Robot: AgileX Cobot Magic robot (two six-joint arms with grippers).
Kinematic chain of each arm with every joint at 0, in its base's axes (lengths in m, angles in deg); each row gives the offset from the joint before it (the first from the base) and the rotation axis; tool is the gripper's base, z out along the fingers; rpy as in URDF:
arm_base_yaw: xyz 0 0 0.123 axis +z
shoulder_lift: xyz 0 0 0 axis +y
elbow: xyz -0.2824 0 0.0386 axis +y
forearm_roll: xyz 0.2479 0 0.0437 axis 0.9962 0 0.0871
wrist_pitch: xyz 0 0 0 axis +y
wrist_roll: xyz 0.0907 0 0.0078 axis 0.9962 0 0.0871
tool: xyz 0 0 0 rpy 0 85 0
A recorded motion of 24 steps. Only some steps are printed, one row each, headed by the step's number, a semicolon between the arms.
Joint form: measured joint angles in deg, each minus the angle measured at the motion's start. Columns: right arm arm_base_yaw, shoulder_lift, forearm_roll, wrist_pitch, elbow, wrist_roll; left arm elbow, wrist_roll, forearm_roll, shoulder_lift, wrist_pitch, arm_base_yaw.
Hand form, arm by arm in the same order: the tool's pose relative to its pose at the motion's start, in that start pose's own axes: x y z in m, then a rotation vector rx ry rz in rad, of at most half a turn. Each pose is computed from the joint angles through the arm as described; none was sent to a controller.
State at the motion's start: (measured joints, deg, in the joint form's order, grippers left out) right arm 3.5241 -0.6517 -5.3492 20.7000 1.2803 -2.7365; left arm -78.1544 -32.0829 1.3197 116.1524 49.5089 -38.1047
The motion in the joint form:
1: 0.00 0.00 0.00 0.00 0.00 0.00; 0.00 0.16 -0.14 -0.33 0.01 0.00
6: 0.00 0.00 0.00 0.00 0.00 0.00; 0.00 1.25 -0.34 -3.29 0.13 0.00
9: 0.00 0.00 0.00 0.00 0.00 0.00; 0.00 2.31 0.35 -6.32 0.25 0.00
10: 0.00 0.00 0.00 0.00 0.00 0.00; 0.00 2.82 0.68 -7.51 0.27 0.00
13: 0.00 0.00 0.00 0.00 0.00 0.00; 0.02 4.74 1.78 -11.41 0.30 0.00
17: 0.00 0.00 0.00 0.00 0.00 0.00; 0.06 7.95 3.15 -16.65 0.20 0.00
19: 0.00 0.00 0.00 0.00 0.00 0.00; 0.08 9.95 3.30 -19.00 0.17 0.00
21: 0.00 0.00 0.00 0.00 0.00 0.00; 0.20 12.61 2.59 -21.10 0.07 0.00
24: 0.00 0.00 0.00 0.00 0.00 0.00; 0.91 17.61 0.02 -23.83 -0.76 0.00
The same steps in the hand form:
1: 0.0000 0.0000 0.0000 0.0000 0.0000 0.0000; 0.0000 -0.0002 -0.0023 0.0045 -0.0038 0.0011
6: 0.0000 0.0000 0.0000 0.0000 0.0000 0.0000; -0.0004 -0.0003 -0.0226 0.0320 -0.0451 0.0171
9: 0.0000 0.0000 0.0000 0.0000 0.0000 0.0000; -0.0005 0.0011 -0.0434 0.0488 -0.0942 0.0420
10: 0.0000 0.0000 0.0000 0.0000 0.0000 0.0000; -0.0003 0.0019 -0.0516 0.0546 -0.1145 0.0539
13: 0.0000 0.0000 0.0000 0.0000 0.0000 0.0000; 0.0013 0.0049 -0.0781 0.0711 -0.1822 0.0967
17: 0.0000 0.0000 0.0000 0.0000 0.0000 0.0000; 0.0057 0.0102 -0.1134 0.0897 -0.2764 0.1620
19: 0.0000 0.0000 0.0000 0.0000 0.0000 0.0000; 0.0089 0.0127 -0.1290 0.1006 -0.3163 0.1960
21: 0.0000 0.0000 0.0000 0.0000 0.0000 0.0000; 0.0129 0.0144 -0.1423 0.1179 -0.3473 0.2340
24: 0.0000 0.0000 0.0000 0.0000 0.0000 0.0000; 0.0200 0.0154 -0.1569 0.1581 -0.3835 0.2961

